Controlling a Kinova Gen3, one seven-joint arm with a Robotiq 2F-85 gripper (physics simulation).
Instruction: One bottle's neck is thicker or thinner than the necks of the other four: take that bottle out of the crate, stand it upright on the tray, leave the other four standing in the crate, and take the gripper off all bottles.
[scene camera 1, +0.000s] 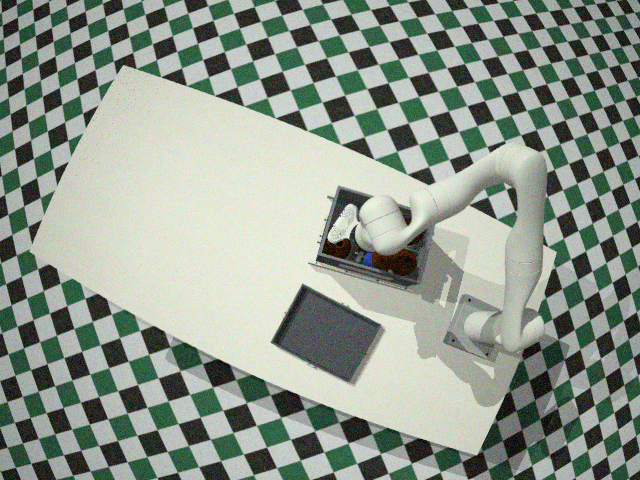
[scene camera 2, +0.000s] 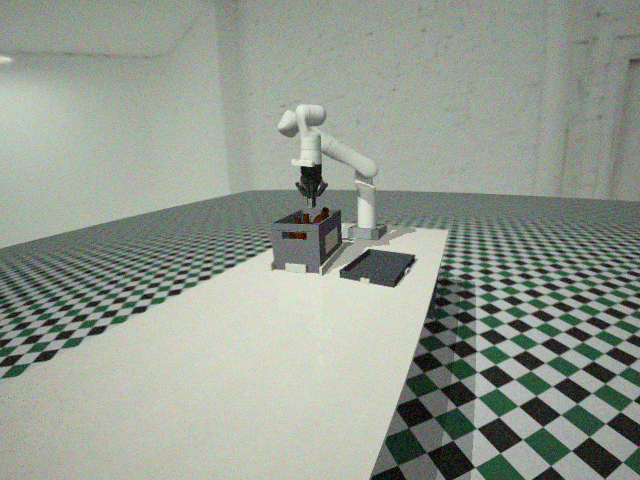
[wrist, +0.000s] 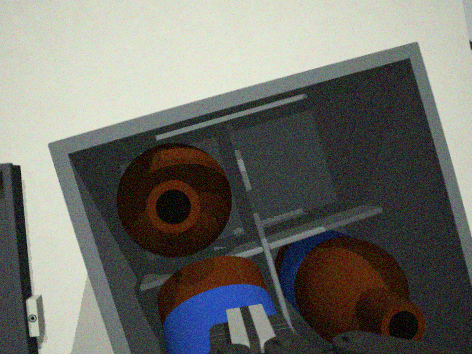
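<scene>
The grey crate holds brown bottles with blue labels. In the wrist view, one bottle stands upright in the left compartment with its mouth facing the camera. A second bottle leans, its upper part hidden below the gripper. A third bottle leans toward the lower right. In scene camera 1, bottles also show at the crate's near right corner. My gripper is shut and empty, above the crate. The dark tray is empty. Neck widths are hard to compare.
The crate has thin inner dividers and high walls. The tray lies beside its long side on the white table. The robot's base stands right of the tray in scene camera 1. The arm hides part of the crate there.
</scene>
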